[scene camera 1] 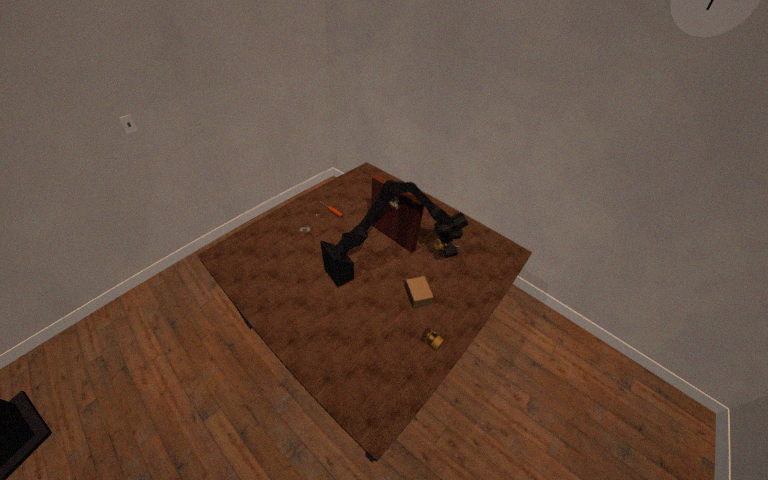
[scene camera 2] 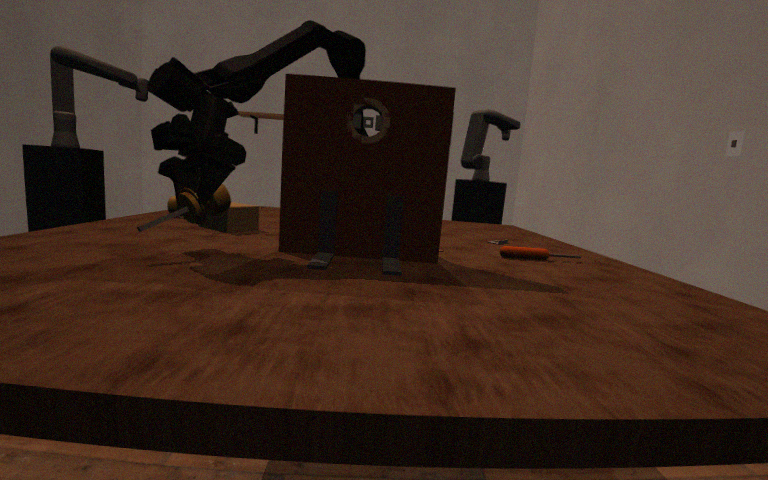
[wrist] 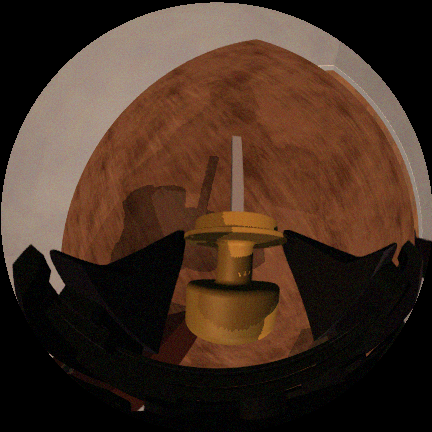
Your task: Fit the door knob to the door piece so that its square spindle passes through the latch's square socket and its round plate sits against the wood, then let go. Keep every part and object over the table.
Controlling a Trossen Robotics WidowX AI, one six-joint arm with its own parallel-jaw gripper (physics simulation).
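Places are measured from the arm's base along level axes (x right, y back, z down), in metres.
Pixels of known places: gripper, fingertip midpoint: (scene camera 1: 446, 245) (scene camera 2: 191, 207) (wrist: 235, 236); arm's base, link origin: (scene camera 1: 338, 254).
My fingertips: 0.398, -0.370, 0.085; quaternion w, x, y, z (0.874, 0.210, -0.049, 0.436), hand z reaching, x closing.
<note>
For each thing: its top centre in the pictures, then the offset to it from my fingertips, as dx, dy, dz. "spot": a spot on its surface instead. Level surfaces: height alone.
- brass door knob, surface spot: (wrist: 232, 315) (scene camera 1: 443, 241) spot: -0.018, +0.024, -0.041
- dark red door piece, surface spot: (scene camera 2: 365, 186) spot: -0.293, -0.018, -0.055
- tan block, top centre: (scene camera 2: 228, 204) (scene camera 1: 419, 288) -0.029, +0.294, +0.018
- second brass knob, surface spot: (scene camera 2: 172, 203) spot: +0.140, +0.467, +0.040
- table, surface height: dz +0.078
- orange screwdriver, top centre: (scene camera 2: 542, 248) (scene camera 1: 330, 207) -0.711, -0.024, +0.052
- small metal part, top centre: (scene camera 2: 498, 239) (scene camera 1: 304, 228) -0.745, +0.184, +0.068
My gripper (scene camera 1: 442, 242) (scene camera 2: 195, 199) (wrist: 235, 236) is shut on the brass door knob (scene camera 1: 438, 244) (scene camera 2: 222, 198) (wrist: 232, 315), with the fingertips at opposite edges of its round plate (scene camera 2: 188, 202) (wrist: 235, 235). The knob is held above the table beside the door piece. Its grey square spindle (scene camera 2: 163, 219) (wrist: 237, 175) sticks out away from the door piece, tilted down in scene camera 2. The dark red door piece (scene camera 1: 402, 229) (scene camera 2: 365, 186) stands upright, apart from the knob. Its latch with the square socket (scene camera 1: 394, 202) (scene camera 2: 368, 121) shows through the round hole near the top.
A tan block (scene camera 1: 419, 289) (scene camera 2: 244, 219) and a second brass knob (scene camera 1: 433, 339) (scene camera 2: 172, 203) lie on the table (scene camera 1: 339, 339) (scene camera 2: 368, 350). An orange screwdriver (scene camera 1: 335, 211) (scene camera 2: 523, 253) and a small metal part (scene camera 1: 304, 229) (scene camera 2: 498, 242) lie beyond the door piece. Brackets (scene camera 2: 321, 260) stick out at its base.
</note>
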